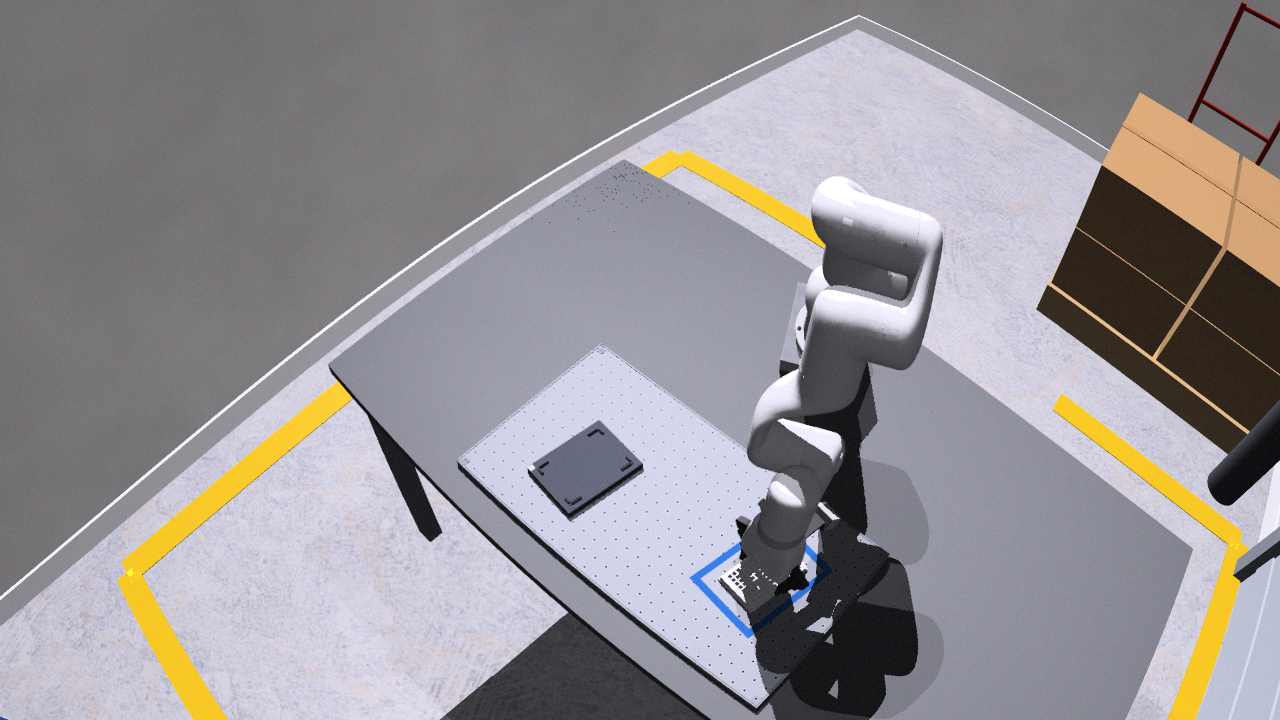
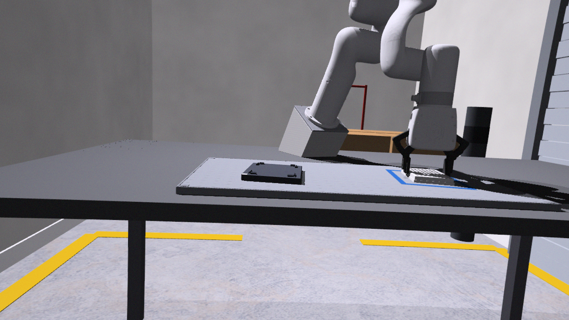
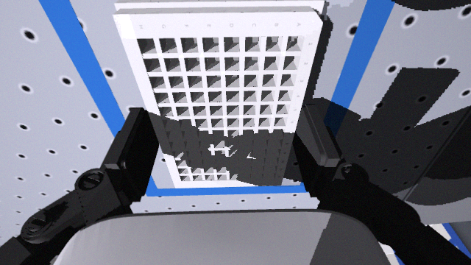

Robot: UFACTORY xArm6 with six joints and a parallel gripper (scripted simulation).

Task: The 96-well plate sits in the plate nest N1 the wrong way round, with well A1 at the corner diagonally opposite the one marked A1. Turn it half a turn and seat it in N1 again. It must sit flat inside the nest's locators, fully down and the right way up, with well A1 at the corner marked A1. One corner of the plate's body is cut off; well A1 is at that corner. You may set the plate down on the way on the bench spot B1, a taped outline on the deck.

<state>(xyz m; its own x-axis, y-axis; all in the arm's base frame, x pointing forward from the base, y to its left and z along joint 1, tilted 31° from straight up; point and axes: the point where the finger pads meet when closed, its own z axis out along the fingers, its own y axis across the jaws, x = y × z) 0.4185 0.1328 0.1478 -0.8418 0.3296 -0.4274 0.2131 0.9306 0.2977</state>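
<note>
Now: hand 10 mm above the white 96-well plate. Also, from my hand: A1 label: 80 mm ahead, 440 mm to the right, 10 mm below; then plate nest N1: 20 mm ahead, 370 mm to the right, 10 mm below.
</note>
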